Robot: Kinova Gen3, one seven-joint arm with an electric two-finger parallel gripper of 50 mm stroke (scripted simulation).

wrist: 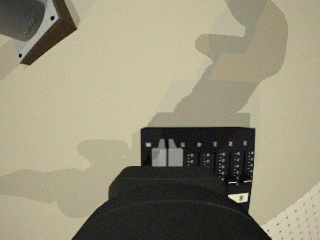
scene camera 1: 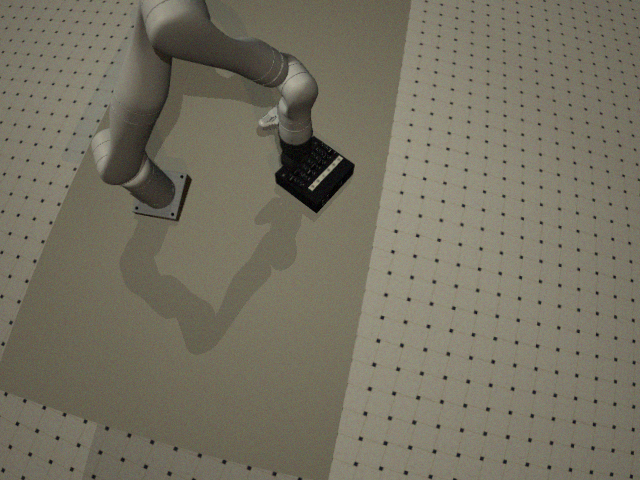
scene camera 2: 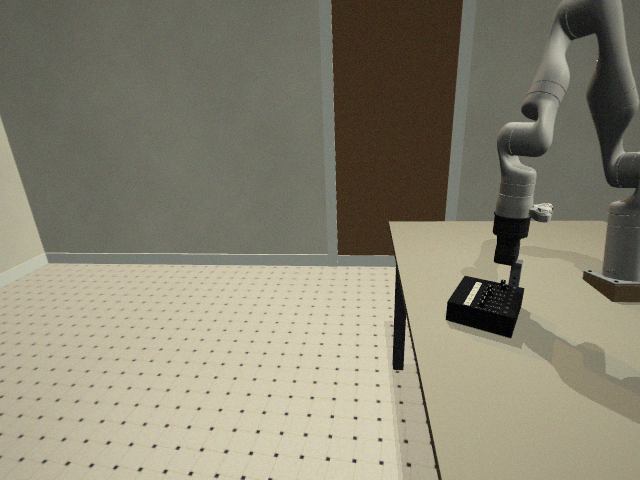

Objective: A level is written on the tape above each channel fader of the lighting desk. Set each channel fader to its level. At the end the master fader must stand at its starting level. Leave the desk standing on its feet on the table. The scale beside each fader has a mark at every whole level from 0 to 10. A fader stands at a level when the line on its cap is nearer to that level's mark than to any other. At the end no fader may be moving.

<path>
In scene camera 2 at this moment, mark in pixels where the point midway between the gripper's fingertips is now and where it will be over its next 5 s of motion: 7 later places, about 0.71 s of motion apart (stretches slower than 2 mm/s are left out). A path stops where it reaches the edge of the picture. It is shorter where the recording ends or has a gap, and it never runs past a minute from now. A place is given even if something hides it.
The gripper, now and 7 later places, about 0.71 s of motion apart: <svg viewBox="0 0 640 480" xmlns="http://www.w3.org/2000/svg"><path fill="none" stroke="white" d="M513 285L512 288L510 288L506 287L503 287L502 287L504 286L506 274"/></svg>
</path>
